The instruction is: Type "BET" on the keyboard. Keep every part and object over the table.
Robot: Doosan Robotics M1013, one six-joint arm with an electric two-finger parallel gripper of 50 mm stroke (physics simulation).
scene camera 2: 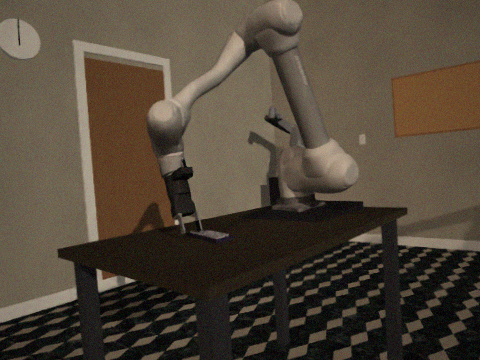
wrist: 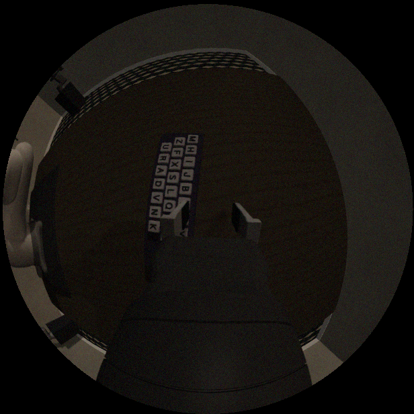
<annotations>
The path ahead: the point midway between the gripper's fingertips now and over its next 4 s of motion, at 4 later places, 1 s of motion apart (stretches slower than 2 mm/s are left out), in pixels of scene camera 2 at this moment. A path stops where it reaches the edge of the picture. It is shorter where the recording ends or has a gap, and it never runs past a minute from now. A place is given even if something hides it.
My gripper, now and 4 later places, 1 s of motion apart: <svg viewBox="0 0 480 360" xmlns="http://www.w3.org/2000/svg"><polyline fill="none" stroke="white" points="192,232 192,233 194,232 195,234 190,187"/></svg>
</annotations>
